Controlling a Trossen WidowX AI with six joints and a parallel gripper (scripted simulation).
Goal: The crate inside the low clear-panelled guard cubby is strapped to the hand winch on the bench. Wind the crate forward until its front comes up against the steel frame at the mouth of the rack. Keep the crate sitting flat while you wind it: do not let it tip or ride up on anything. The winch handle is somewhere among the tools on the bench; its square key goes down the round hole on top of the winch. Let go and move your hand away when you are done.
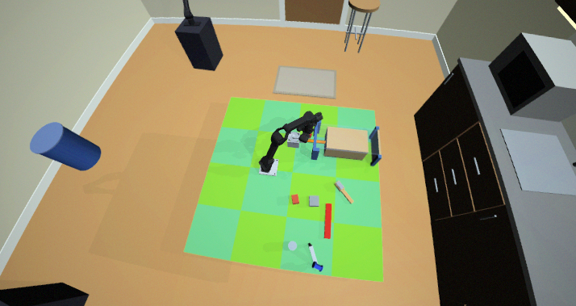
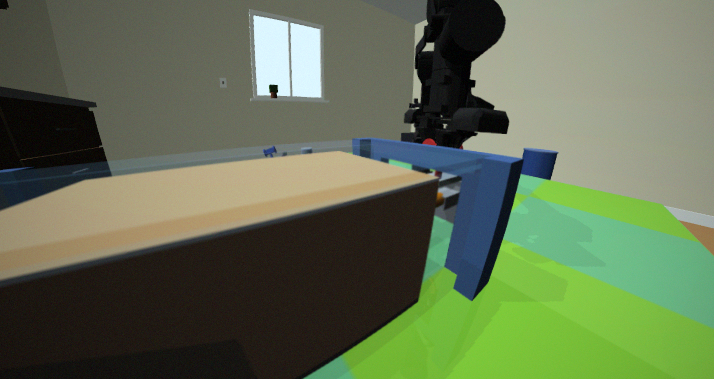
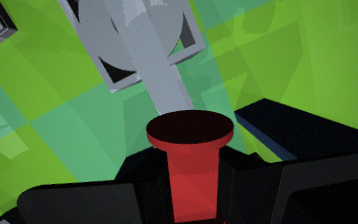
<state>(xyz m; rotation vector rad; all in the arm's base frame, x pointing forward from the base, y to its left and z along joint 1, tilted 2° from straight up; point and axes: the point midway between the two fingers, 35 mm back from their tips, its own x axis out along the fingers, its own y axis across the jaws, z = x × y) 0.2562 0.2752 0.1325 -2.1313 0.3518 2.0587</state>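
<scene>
Right now my gripper tip is 4 cm past the red-knobbed crank handle and 1 cm above it. The rest, counted from my gripper tip: blue steel frame: 6 cm ahead, 1 cm to the left, 1 cm below; then grey winch: 12 cm behind, 8 cm below, 2 cm to the right; then red knob: 2 cm above.
</scene>
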